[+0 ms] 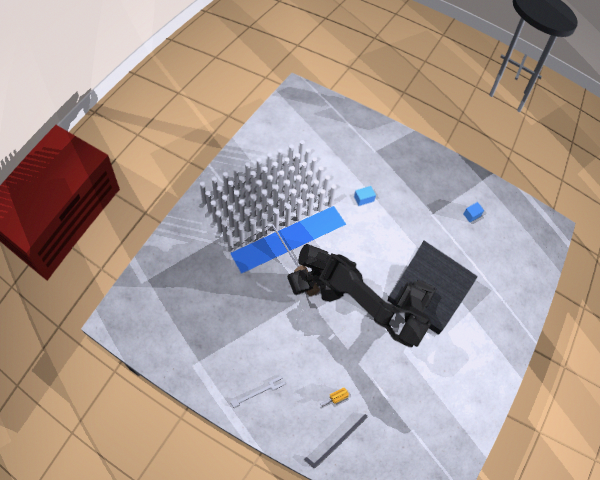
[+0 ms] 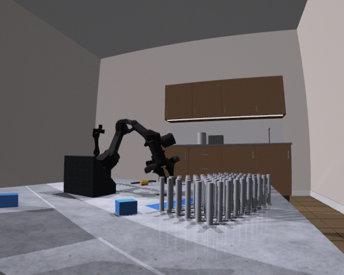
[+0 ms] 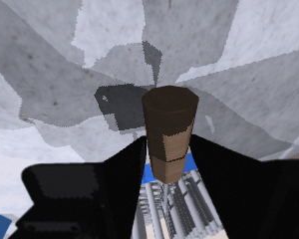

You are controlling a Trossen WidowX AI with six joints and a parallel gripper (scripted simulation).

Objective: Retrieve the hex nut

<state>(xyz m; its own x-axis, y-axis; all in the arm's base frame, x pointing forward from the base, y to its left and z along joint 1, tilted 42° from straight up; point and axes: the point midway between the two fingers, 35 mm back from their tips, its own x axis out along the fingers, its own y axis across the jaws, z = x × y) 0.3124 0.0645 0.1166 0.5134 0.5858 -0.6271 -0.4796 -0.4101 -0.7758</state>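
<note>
My gripper tip is 13 cm to the left of the blue taped strip, 13 cm short of it and 7 cm above it. Also, from my gripper tip: wooden-handled tool 9 cm ahead, 6 cm to the right; grey tool 36 cm to the left, 6 cm below, 4 cm behind; yellow-handled screwdriver 26 cm to the left, 24 cm behind, 5 cm below.
</note>
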